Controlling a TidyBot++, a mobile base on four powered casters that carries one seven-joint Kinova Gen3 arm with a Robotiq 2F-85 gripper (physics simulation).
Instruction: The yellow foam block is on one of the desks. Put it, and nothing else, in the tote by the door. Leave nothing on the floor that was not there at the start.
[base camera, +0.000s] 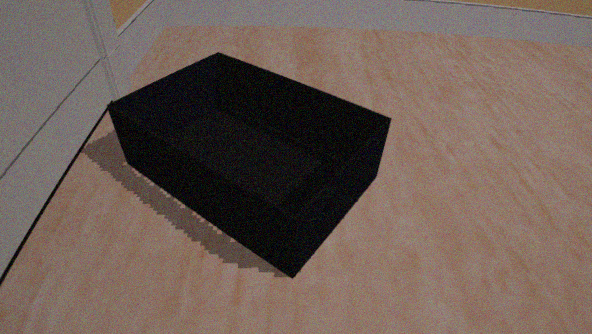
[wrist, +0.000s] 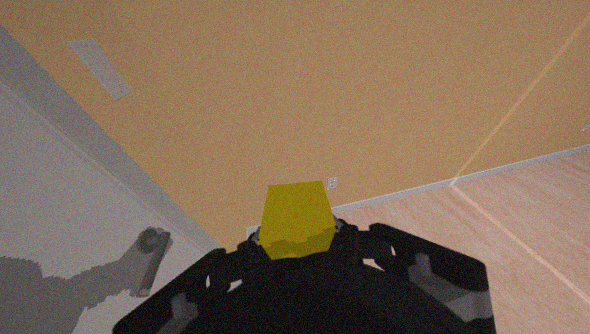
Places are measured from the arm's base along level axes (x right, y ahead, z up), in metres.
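Pixels of known places: gripper, between the fingertips: (wrist: 298, 230).
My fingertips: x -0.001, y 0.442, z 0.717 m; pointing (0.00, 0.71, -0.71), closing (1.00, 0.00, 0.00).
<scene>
For each thing: its middle in the pictures, then the offset to it from my fingertips. Level surfaces: height alone.
- yellow foam block, middle of its body: (wrist: 298, 229) dy -0.003, dx +0.001, dz +0.006 m
- tote, middle of its body: (base camera: 247, 142) dy +0.025, dx -0.079, dz -1.064 m
- Wooden floor, height of its surface: dz -1.114 m
- small outlet, middle of its body: (wrist: 332, 183) dy +0.637, dx +0.274, dz -0.714 m
The yellow foam block (wrist: 299, 212) is between my fingertips in the wrist view. My gripper (wrist: 298, 230) is shut on it, with one finger on each side. The tote (base camera: 210, 195) is a black open box standing on the floor in the base camera view, beside the white door surface at the left. Its inside is dark, and no block shows in it. The tote does not show in the wrist view, and the gripper does not show in the base camera view, so the distance between them cannot be told.
A white panel (base camera: 45, 75) stands close to the tote's left corner. Wooden floor (base camera: 475, 200) (wrist: 540, 200) reaches a pale skirting board (base camera: 350, 15) (wrist: 400, 195). The wrist view faces an orange-brown wall (wrist: 300, 100) with a small outlet (wrist: 332, 183). A shadow of the arm falls on the white surface at left.
</scene>
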